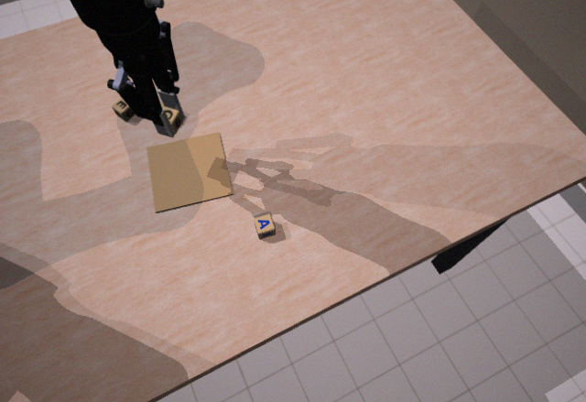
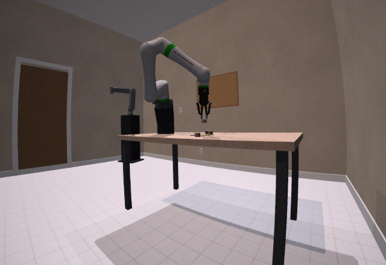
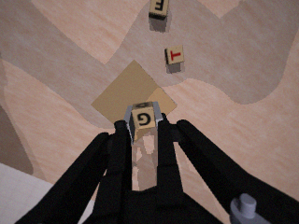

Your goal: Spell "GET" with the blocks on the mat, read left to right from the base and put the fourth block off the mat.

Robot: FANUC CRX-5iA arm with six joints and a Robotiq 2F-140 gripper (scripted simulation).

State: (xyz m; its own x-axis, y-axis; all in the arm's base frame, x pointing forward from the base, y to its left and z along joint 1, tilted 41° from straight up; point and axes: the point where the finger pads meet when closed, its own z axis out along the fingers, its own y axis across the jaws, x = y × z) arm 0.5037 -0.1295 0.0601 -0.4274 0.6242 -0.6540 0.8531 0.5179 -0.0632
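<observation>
My hand is 10 mm past the tan mat, 30 mm to the left of it and 140 mm above it.
</observation>
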